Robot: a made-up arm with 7 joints. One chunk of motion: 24 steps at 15 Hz.
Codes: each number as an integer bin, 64 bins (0 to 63) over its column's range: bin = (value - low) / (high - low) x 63, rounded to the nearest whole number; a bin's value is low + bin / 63 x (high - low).
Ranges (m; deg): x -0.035..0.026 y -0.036..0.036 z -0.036..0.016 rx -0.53..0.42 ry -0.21..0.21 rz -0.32..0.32
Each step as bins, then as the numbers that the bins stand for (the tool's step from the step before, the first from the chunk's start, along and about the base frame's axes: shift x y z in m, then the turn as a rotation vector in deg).
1 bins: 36 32 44 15 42 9
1 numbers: -0.00014 0.00057 0.00032 -0.304 0.070 -0.229
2 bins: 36 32 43 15 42 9
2 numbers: -0.00014 0.00057 -0.00051 -0.304 0.070 -0.229
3 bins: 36 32 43 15 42 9
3 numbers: -0.00014 0.00057 -0.00051 -0.304 0.070 -0.229
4 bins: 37 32 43 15 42 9
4 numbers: 0.00083 0.00057 -0.00051 -0.304 0.070 -0.229
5 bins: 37 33 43 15 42 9
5 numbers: 0.00083 0.00171 -0.00051 -0.304 0.070 -0.229
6 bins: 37 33 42 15 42 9
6 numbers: 0.00083 0.00171 -0.00133 -0.304 0.070 -0.229
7 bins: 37 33 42 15 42 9
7 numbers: 0.00083 0.00171 -0.00133 -0.304 0.070 -0.229
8 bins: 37 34 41 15 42 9
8 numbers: 0.00083 0.00286 -0.00216 -0.304 0.070 -0.229
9 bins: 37 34 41 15 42 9
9 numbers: 0.00083 0.00286 -0.00216 -0.304 0.070 -0.229
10 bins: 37 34 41 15 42 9
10 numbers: 0.00083 0.00286 -0.00216 -0.304 0.070 -0.229
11 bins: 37 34 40 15 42 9
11 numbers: 0.00083 0.00286 -0.00298 -0.304 0.070 -0.229
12 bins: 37 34 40 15 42 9
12 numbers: 0.00083 0.00286 -0.00298 -0.304 0.070 -0.229
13 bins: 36 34 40 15 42 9
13 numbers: -0.00014 0.00286 -0.00298 -0.304 0.070 -0.229
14 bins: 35 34 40 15 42 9
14 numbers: -0.00111 0.00286 -0.00298 -0.304 0.070 -0.229
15 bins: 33 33 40 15 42 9
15 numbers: -0.00305 0.00171 -0.00298 -0.304 0.070 -0.229
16 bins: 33 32 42 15 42 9
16 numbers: -0.00305 0.00057 -0.00133 -0.304 0.070 -0.229
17 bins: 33 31 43 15 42 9
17 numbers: -0.00305 -0.00057 -0.00051 -0.304 0.070 -0.229
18 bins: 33 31 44 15 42 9
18 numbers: -0.00305 -0.00057 0.00032 -0.304 0.070 -0.229
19 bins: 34 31 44 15 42 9
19 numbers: -0.00208 -0.00057 0.00032 -0.304 0.070 -0.229
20 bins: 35 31 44 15 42 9
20 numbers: -0.00111 -0.00057 0.00032 -0.304 0.070 -0.229
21 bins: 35 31 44 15 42 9
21 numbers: -0.00111 -0.00057 0.00032 -0.304 0.070 -0.229
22 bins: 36 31 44 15 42 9
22 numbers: -0.00014 -0.00057 0.00032 -0.304 0.070 -0.229
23 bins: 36 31 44 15 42 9
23 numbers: -0.00014 -0.00057 0.00032 -0.304 0.070 -0.229
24 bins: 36 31 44 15 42 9
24 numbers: -0.00014 -0.00057 0.00032 -0.304 0.070 -0.229
